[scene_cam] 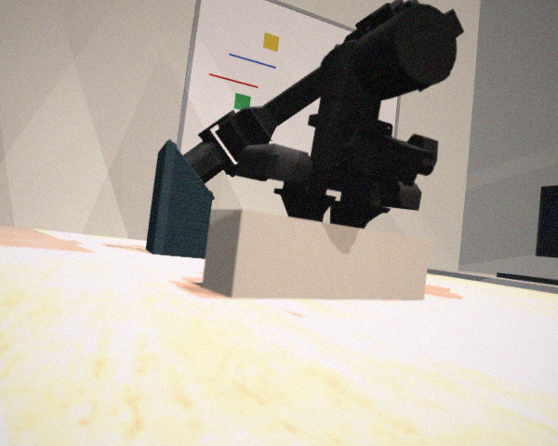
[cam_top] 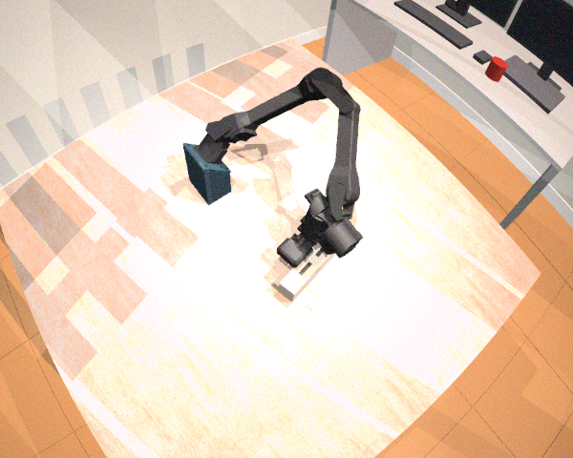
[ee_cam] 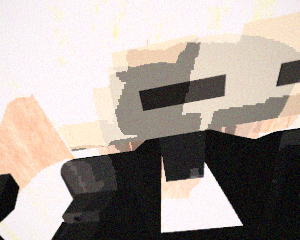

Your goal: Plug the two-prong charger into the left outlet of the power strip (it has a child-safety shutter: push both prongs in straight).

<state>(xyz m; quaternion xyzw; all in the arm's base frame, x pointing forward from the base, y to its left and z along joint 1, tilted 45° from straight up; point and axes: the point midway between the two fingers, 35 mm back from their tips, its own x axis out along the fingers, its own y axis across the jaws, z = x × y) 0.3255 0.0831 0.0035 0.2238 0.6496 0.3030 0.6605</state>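
My gripper tip is 20 mm short of the two-prong charger and 10 mm below it.
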